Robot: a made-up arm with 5 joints.
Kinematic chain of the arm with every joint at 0, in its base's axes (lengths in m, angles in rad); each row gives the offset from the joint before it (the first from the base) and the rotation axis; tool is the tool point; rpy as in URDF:
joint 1: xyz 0.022 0 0.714 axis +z
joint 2: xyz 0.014 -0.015 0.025 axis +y
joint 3: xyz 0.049 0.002 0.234 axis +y
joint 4: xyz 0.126 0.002 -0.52 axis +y
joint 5: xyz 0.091 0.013 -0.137 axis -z
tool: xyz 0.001 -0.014 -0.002 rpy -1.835 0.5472 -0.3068
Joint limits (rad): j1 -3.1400..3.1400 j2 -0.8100..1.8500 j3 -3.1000..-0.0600 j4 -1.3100..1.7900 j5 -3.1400..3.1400
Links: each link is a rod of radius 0.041 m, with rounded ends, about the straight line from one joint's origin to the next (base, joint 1, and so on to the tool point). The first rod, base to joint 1, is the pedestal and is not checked.
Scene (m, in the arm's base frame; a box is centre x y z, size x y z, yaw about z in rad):
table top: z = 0
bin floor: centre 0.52 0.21 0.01 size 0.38 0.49 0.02 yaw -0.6
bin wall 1: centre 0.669 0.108 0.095 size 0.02 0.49 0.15 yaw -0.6
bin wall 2: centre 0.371 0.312 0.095 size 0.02 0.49 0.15 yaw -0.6
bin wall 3: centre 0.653 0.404 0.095 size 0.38 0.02 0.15 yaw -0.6
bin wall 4: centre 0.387 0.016 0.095 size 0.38 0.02 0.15 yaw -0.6
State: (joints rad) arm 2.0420 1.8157 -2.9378 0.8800 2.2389
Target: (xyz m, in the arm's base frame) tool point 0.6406 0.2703 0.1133
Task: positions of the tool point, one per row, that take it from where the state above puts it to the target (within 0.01 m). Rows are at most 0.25 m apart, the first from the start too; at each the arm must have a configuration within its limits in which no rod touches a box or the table.
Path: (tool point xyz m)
1: -0.1529 0.8254 0.3806
2: 0.0751 0.8173 0.3590
3: 0.2841 0.7443 0.3423
4: 0.4557 0.6177 0.3306
5: 0.5767 0.4535 0.3240
6: 0.6406 0.2703 0.3224
7: 0.6502 0.2743 0.2437
8: 0.6505 0.2745 0.1735
9: 0.6406 0.2703 0.1133

